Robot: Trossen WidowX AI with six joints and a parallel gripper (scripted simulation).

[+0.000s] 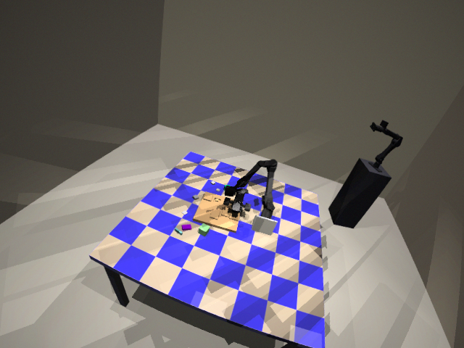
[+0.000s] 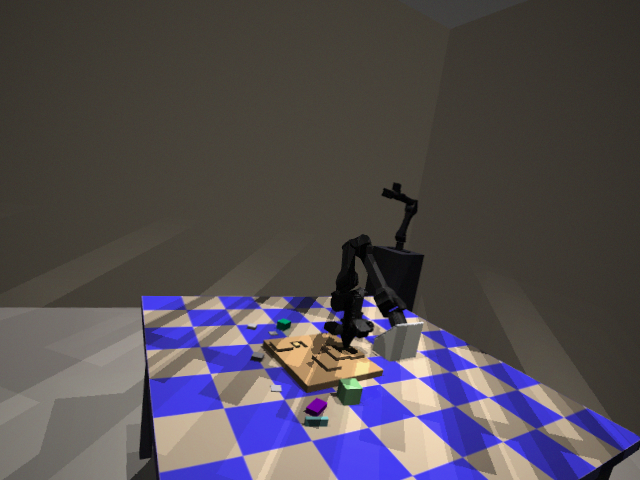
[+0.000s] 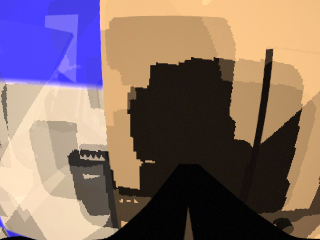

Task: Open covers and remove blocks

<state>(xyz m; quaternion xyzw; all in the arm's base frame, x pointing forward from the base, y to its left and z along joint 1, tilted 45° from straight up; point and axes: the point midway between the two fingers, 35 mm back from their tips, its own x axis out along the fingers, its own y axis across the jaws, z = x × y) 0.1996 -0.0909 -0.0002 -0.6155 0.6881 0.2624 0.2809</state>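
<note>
My gripper tip is now 110 mm short of the tan puzzle board, 20 mm to the left of it and 10 mm above it. Round my gripper tip: dark green block (270 mm to the right, 90 mm ahead, 10 mm below); then green cube (210 mm to the left, 170 mm ahead); then purple block (290 mm ahead, 210 mm to the left, 20 mm below).
</note>
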